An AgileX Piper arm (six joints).
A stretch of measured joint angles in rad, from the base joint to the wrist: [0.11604 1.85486 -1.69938 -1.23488 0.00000 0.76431]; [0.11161 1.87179 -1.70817 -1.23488 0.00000 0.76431]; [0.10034 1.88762 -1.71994 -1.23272 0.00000 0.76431]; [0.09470 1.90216 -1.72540 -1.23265 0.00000 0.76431]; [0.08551 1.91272 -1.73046 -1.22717 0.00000 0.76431]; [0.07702 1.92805 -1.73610 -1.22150 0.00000 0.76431]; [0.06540 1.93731 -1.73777 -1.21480 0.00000 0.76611]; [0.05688 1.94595 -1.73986 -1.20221 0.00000 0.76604]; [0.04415 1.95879 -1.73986 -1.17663 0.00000 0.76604]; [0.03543 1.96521 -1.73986 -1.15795 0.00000 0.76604]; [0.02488 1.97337 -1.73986 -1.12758 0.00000 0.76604]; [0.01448 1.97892 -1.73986 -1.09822 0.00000 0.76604]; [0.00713 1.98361 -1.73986 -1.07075 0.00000 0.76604]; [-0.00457 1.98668 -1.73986 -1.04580 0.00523 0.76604]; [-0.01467 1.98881 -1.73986 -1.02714 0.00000 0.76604]
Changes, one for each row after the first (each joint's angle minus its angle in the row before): [-0.00443 0.01693 -0.00879 0.00000 0.00000 0.00000]; [-0.01127 0.01583 -0.01177 0.00216 0.00000 0.00000]; [-0.00564 0.01454 -0.00546 0.00007 0.00000 0.00000]; [-0.00919 0.01056 -0.00506 0.00548 0.00000 0.00000]; [-0.00849 0.01533 -0.00564 0.00567 0.00000 0.00000]; [-0.01162 0.00926 -0.00167 0.00670 0.00000 0.00180]; [-0.00852 0.00864 -0.00209 0.01259 0.00000 -0.00007]; [-0.01273 0.01284 0.00000 0.02558 0.00000 0.00000]; [-0.00872 0.00642 0.00000 0.01868 0.00000 0.00000]; [-0.01055 0.00816 0.00000 0.03037 0.00000 0.00000]; [-0.01040 0.00555 0.00000 0.02936 0.00000 0.00000]; [-0.00735 0.00469 0.00000 0.02747 0.00000 0.00000]; [-0.01170 0.00307 0.00000 0.02495 0.00523 0.00000]; [-0.01010 0.00213 0.00000 0.01866 -0.00523 0.00000]
